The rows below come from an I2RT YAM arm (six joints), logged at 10 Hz.
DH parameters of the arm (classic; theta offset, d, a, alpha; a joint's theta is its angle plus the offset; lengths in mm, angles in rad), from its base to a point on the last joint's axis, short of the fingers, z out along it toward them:
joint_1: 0 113.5 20 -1.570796
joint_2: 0 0 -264 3.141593
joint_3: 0.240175 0 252.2 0
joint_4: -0.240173 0 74 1.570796
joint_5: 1.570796 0 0 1.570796
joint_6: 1.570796 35.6 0 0
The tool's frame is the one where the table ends.
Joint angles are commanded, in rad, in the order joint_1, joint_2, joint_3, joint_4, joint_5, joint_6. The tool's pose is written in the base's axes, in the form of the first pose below.
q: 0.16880 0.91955 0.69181 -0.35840 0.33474 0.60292
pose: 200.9 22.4 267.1 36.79 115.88 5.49
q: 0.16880 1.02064 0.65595 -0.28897 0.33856 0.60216
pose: 216.5 24.9 241.8 37.05 119.42 3.39
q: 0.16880 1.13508 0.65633 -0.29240 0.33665 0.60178
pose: 229.5 27.2 218.2 37.27 125.73 0.18
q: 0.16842 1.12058 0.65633 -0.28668 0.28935 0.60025
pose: 228.5 28.5 221.4 36.06 125.82 3.64
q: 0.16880 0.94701 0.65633 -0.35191 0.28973 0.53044
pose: 203.0 24.3 250.3 31.40 121.10 4.29
